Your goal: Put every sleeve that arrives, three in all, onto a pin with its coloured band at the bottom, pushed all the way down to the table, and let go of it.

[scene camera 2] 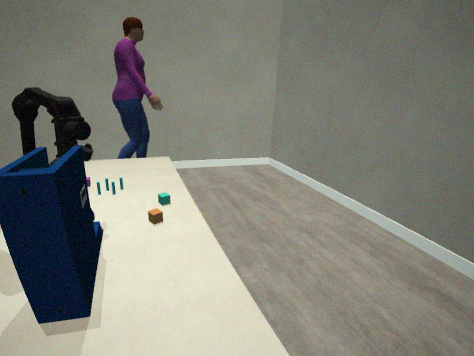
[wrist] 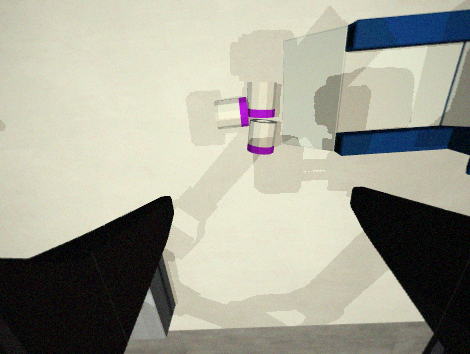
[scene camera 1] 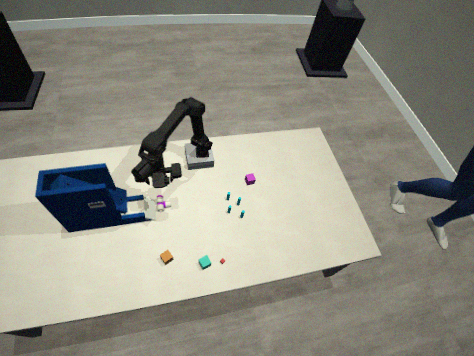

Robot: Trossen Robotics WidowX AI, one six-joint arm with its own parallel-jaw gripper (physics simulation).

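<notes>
Three white sleeves with purple bands lie close together in front of the chute's pale lip. In the wrist view, an upper sleeve and a lower sleeve lie in line, bands toward the bottom of the view. A left sleeve lies crosswise, its band beside them. The cluster of sleeves also shows in scene camera 1. Several upright teal pins stand bare, among them a pin and a pin. My gripper is open and empty above the table, on the arm-base side of the sleeves. The blue chute hides it in scene camera 2.
The blue chute stands beyond the sleeves. A magenta block is near the pins. An orange block, a teal block and a small red block lie toward the table's front edge.
</notes>
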